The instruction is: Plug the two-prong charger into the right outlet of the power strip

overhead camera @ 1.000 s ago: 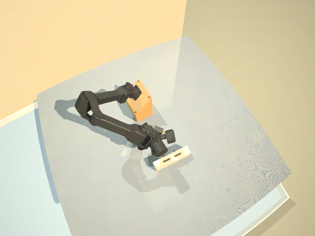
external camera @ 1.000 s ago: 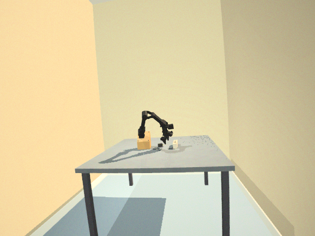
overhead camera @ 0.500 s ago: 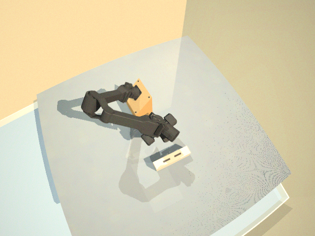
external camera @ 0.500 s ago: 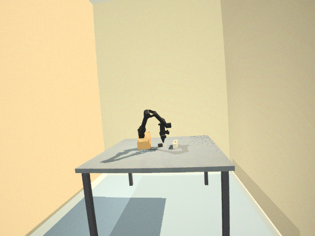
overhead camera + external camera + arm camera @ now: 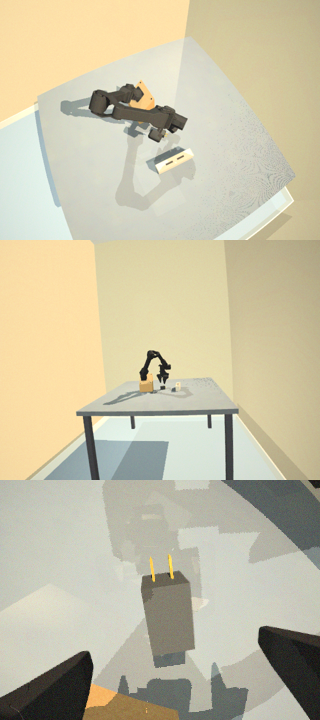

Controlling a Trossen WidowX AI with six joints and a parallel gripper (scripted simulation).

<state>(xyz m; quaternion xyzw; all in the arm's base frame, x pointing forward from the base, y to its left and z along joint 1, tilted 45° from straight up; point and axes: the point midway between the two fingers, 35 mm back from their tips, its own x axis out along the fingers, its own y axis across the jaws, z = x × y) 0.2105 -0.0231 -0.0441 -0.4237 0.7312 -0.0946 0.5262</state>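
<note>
Right now the dark charger is 5 cm below my gripper tip, 1 cm to the left of it and 1 cm ahead of it.
</note>
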